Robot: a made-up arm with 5 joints.
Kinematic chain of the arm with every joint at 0, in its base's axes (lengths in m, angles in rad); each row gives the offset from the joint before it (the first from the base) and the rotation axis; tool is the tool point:
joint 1: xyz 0 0 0.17 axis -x
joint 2: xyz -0.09 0 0.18 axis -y
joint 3: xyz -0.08 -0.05 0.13 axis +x
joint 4: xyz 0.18 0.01 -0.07 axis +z
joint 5: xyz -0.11 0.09 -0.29 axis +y
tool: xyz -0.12 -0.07 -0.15
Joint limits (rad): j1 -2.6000..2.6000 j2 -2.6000..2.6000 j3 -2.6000..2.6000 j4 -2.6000..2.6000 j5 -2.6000..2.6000
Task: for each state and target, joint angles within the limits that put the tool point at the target. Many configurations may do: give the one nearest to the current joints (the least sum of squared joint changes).
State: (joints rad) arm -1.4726 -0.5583 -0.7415 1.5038 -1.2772
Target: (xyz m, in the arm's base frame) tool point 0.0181 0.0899 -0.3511
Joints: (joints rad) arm -1.8110 0.0464 -0.9227 1.8528 -0.8642
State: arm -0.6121 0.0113 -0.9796 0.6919 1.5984
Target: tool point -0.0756 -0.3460 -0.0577
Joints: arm -1.1739 -0.1535 -0.5437 1.2542 1.7269
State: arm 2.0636 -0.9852 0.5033 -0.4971 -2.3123
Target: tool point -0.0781 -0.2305 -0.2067
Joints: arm 2.2609 -1.1319 1.1850 -0.4608 -1.3053
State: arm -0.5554 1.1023 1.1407 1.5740 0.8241
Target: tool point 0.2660 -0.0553 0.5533
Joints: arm -0.5694 1.3677 0.9641 2.1445 0.5471
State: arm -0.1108 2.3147 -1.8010 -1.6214 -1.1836
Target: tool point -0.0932 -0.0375 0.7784
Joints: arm 0.9150 2.3240 -1.0968 -1.5951 -1.3197
